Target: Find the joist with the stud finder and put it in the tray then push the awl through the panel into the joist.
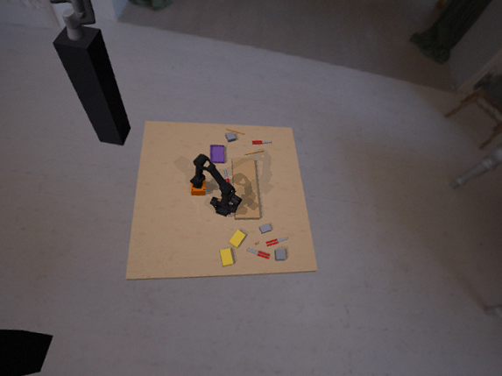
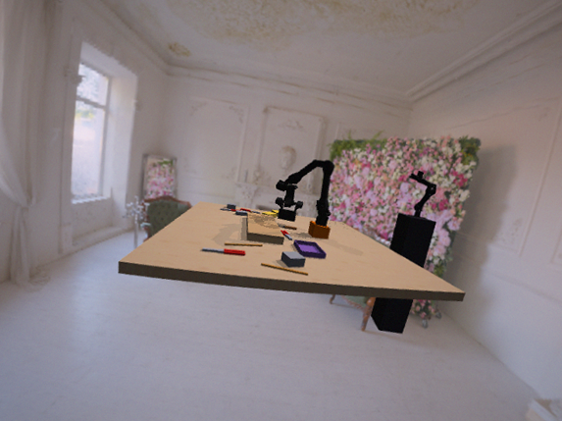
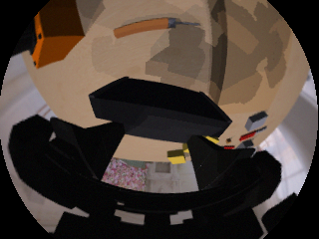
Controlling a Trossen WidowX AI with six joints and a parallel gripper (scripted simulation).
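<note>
The stud finder lies 10 mm behind my gripper tip and 10 mm to the left of it. From my gripper tip the other things lie so: purple tray: 120 mm behind, 530 mm to the left, 60 mm below; awl: 130 mm to the left, 70 mm below.
</note>
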